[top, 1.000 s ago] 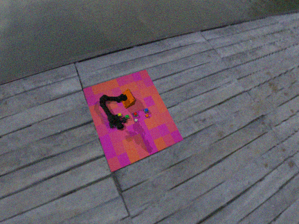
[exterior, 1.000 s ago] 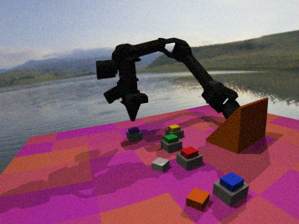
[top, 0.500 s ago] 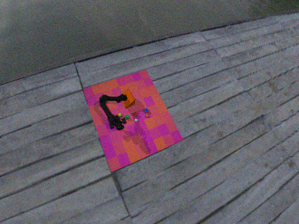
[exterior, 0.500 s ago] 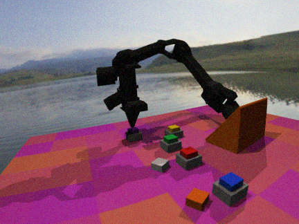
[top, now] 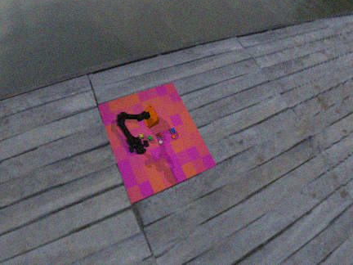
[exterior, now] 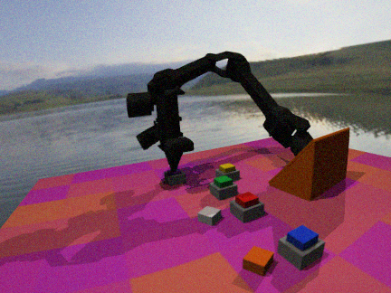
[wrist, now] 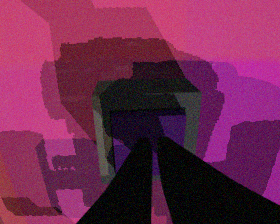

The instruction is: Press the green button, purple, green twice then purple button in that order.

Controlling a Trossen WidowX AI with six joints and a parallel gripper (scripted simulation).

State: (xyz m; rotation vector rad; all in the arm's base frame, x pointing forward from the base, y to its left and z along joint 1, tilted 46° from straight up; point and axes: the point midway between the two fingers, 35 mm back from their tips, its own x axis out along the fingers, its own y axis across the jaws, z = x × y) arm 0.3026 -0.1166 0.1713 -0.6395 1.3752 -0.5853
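Now: gripper tip 1 cm above the purple button. The rest, counted from my gripper tip: green button (14 cm to the left, 7 cm behind); then grey block (22 cm to the left, 2 cm below); then yellow button (13 cm behind, 7 cm to the left).
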